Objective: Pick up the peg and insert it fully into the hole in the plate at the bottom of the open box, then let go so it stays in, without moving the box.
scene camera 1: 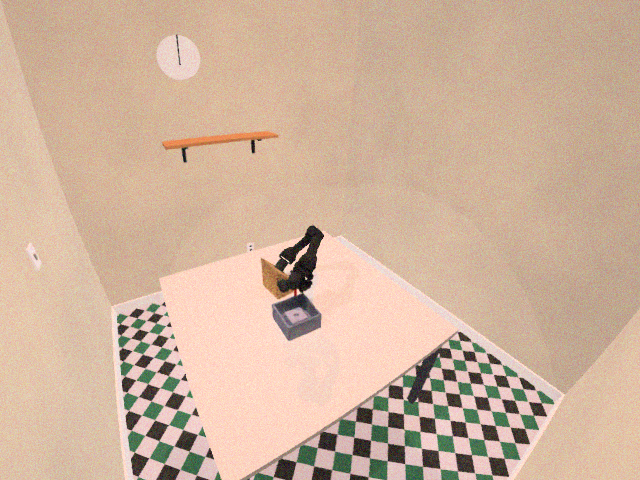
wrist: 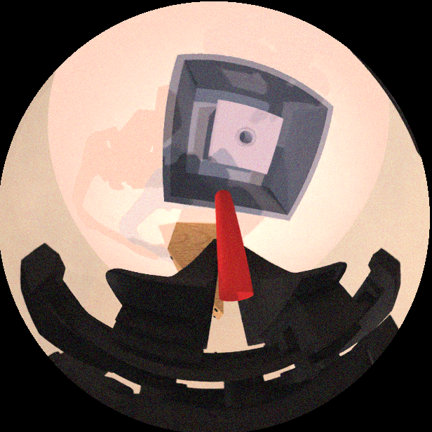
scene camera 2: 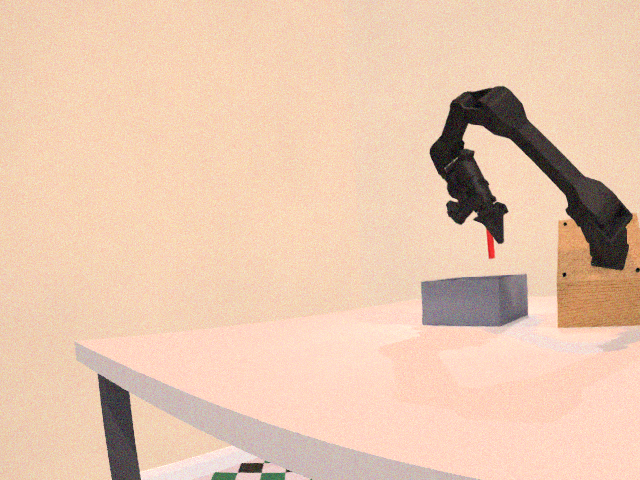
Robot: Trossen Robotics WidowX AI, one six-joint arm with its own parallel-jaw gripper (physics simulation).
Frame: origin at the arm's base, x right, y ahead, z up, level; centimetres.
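Seen in the pictures: gripper, fingertip midpoint: (scene camera 2: 501, 243); arm's base, origin of the base link: (scene camera 1: 278, 268) (scene camera 2: 610, 255).
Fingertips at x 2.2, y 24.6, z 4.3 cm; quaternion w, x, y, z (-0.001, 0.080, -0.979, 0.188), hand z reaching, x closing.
Observation:
Pixels of each thing's top centre, then the offset from my fingertips to it. "pt": a spot on its surface instead. Level surfaces: height alone.
- red peg, middle of its top: (scene camera 2: 489, 221) (scene camera 1: 295, 283) dx -0.4, dy +2.5, dz +4.9 cm
- open grey box, middle of its top: (scene camera 2: 476, 277) (scene camera 1: 296, 309) dx +1.7, dy +7.7, dz -7.3 cm
- pale plate, middle of its top: (scene camera 1: 296, 314) dx +1.7, dy +7.7, dz -11.0 cm
- round hole, surface spot: (scene camera 1: 296, 314) pt dx +1.1, dy +6.7, dz -12.2 cm
- table, its level: dz -17.1 cm
A red peg (scene camera 1: 295, 292) (scene camera 2: 490, 244) (wrist: 231, 250) is held between the fingers of my gripper (scene camera 2: 496, 235) (wrist: 223, 244), nearly upright, its lower end pointing down. The gripper is shut on it. In the scene camera 2 view the peg's lower end is above the rim of the open grey box (scene camera 1: 303, 328) (scene camera 2: 460, 302) (wrist: 307, 155), apart from it. In the wrist view the peg's far end overlaps the near wall of the box. A pale plate (scene camera 1: 291, 311) (wrist: 227, 122) lies at the box's bottom, with a round hole (scene camera 1: 296, 314) (wrist: 245, 136). The plate is hidden in the scene camera 2 view.
A wooden board (scene camera 1: 272, 281) (scene camera 2: 578, 294) (wrist: 190, 242) stands upright on the table (scene camera 1: 248, 372) (scene camera 2: 310, 372), close to the box and beside the arm's base. The arm arches over from the base to the box. An orange shelf (scene camera 1: 219, 139) hangs on the wall.

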